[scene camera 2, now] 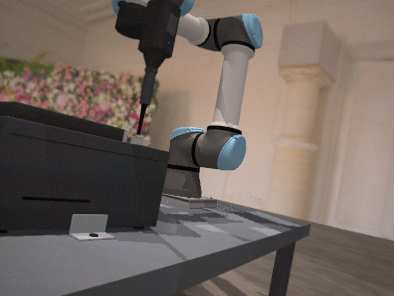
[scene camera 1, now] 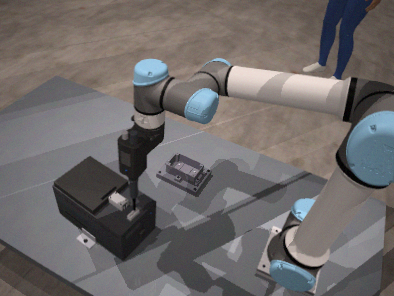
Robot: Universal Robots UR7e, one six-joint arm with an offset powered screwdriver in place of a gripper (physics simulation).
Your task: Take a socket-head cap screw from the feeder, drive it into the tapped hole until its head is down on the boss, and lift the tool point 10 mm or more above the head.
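The black screw feeder [scene camera 1: 95, 216] [scene camera 2: 75, 167] stands on the table, with a small light pick-up block [scene camera 1: 132, 215] [scene camera 2: 138, 141] on its top. My screwdriver [scene camera 1: 134, 207] [scene camera 2: 140, 131] points down, its thin bit tip at the pick-up block, touching or very close to it. Whether a screw is on the tip is too small to tell. The grey housing [scene camera 1: 188, 176], an open box on a flanged base plate, sits behind the feeder in scene camera 1, apart from the tool. Its bosses are small, and I cannot tell which holds the tapped hole. The housing does not show in scene camera 2.
A raised black lid [scene camera 1: 90, 184] and a white block [scene camera 1: 119, 200] are on the feeder beside the bit. A light angle bracket [scene camera 1: 86, 240] [scene camera 2: 90, 226] stands at the feeder's foot. The arm's base [scene camera 1: 292, 274] [scene camera 2: 184, 184] is at the right. A person [scene camera 1: 336, 37] stands beyond the table.
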